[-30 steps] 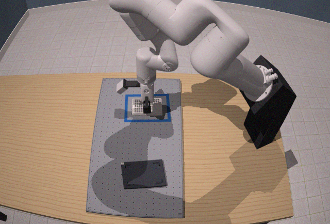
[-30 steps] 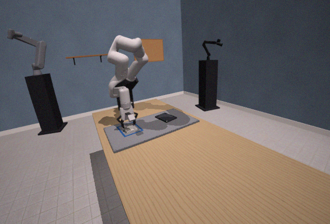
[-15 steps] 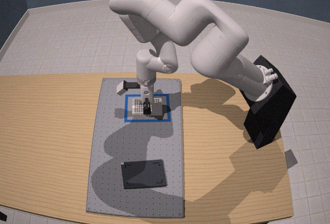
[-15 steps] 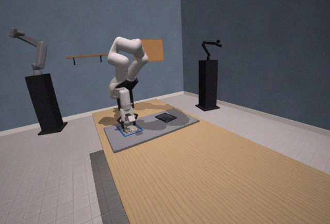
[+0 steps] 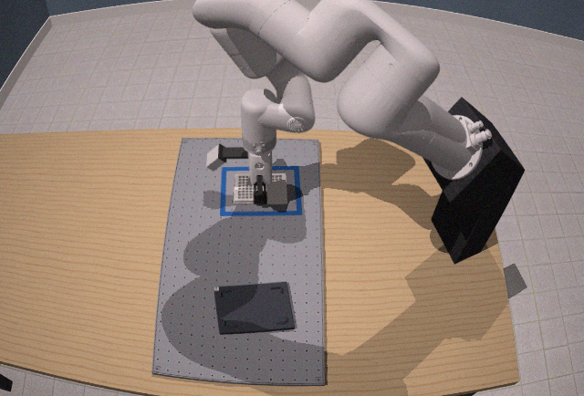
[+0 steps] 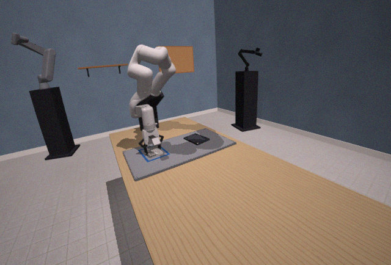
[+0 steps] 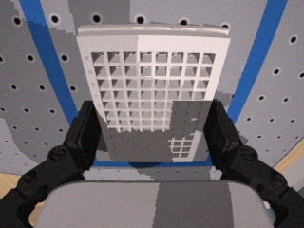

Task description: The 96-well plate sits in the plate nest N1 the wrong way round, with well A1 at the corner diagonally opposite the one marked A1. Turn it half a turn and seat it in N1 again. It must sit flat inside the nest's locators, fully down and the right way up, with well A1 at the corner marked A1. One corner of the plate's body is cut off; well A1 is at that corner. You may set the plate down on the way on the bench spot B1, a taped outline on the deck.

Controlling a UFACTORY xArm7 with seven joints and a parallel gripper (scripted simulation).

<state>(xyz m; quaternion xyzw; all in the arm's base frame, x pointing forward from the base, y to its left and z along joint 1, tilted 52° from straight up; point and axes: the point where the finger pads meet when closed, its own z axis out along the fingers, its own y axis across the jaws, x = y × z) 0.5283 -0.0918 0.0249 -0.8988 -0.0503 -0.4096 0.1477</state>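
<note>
The white 96-well plate is 10 mm below my hand. The rest, counted from my hand: dark plate nest N1 (320 mm to the left, 80 mm behind, 10 mm below).
</note>
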